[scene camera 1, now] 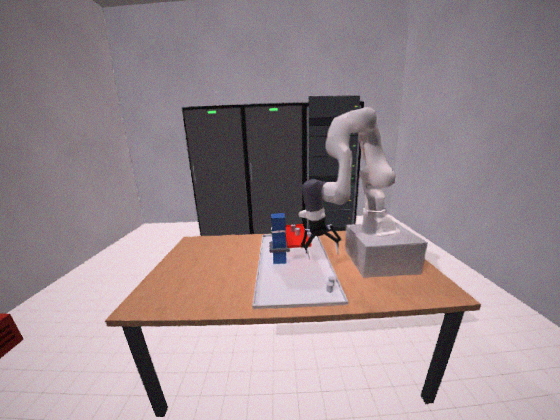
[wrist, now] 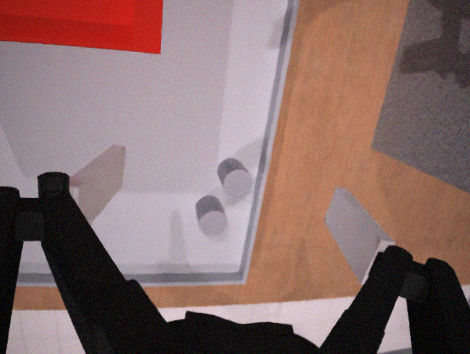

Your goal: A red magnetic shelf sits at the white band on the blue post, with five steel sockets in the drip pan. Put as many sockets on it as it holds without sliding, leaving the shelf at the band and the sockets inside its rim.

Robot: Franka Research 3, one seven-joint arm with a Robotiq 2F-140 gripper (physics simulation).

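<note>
The red shelf (scene camera 1: 295, 242) (wrist: 75, 34) is beside the blue post (scene camera 1: 278, 220), near the white band (scene camera 1: 278, 231). At least two steel sockets (scene camera 1: 293, 228) (scene camera 1: 297, 232) stand on it at the back; the gripper partly covers its right side. Two more sockets stand close together in the drip pan's front right corner, one nearer the front (scene camera 1: 329, 288) (wrist: 213, 222) and one behind it (scene camera 1: 331, 280) (wrist: 237, 182). My gripper (scene camera 1: 323, 253) (wrist: 230, 186) is open and empty, high above the pan's right rim. In the wrist view both pan sockets show between its fingers.
The drip pan (scene camera 1: 300, 304) (wrist: 150, 278) has a low raised rim and lies on the wooden table (scene camera 1: 200, 285) (wrist: 325, 100). A grey collar (scene camera 1: 274, 249) surrounds the post low down. The robot's grey base block (scene camera 1: 392, 255) (wrist: 430, 125) stands to the right of the pan.
</note>
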